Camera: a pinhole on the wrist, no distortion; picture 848 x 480 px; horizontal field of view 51.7 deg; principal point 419.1 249.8 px. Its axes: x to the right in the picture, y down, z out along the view. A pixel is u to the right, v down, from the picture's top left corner.
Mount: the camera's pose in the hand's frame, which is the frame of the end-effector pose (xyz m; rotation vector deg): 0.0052 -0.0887 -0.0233 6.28 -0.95 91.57
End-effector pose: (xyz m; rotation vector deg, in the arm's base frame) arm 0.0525 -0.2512 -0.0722 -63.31 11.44 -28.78
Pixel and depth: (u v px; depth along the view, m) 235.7 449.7 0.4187
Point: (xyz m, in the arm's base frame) 0.0923 0.0188 0.2855
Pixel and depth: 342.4 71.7 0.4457
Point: 0.2777 -0.0365 0.2649
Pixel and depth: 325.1 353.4 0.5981
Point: 0.1968 0.1491 0.3594
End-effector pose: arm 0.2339 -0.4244 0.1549 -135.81 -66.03 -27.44
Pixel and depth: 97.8 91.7 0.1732
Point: 0.1458 -0.2268 0.1013
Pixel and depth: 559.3 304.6 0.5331
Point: 0.2530 -0.1189 -0.2631
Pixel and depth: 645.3 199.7 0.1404
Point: 0.2081 -0.3124 0.0817
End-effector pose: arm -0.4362 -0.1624 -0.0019 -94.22 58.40 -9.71
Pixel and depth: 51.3 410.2 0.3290
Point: -0.1474 0.0715 0.1224
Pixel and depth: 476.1 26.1 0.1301
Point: -0.2992 -0.1189 0.0195
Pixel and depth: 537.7 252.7 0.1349
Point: -0.3197 -0.0902 0.0228
